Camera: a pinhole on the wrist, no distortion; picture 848 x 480 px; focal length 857.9 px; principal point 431.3 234.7 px. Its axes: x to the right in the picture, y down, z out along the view. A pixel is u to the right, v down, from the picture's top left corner.
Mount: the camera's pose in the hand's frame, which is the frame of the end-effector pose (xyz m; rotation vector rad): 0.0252 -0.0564 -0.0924 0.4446 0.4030 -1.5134
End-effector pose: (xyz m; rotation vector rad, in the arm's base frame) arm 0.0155 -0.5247 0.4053 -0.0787 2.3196 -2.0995
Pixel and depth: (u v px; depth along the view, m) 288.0 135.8 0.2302
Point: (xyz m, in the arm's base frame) 0.0320 -0.6615 0.5344
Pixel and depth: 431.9 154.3 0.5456
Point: 0.0787 -0.9274 0.7039
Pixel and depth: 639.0 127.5 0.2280
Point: 0.0320 -0.6194 0.6181
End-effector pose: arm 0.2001 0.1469 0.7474 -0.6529 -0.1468 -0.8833
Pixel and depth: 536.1 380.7 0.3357
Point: 0.0736 0.0783 1.0402
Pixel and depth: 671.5 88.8 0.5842
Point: -0.1848 0.1629 1.2057
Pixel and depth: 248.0 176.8 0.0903
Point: 0.1446 0.0931 0.7901
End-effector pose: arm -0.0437 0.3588 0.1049 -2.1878 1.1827 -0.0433
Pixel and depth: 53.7 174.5 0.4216
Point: 0.1463 0.6058 -0.1154
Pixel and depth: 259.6 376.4 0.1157
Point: 0.0580 0.3746 0.1317
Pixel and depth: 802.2 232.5 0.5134
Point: 0.4188 0.6649 0.1970
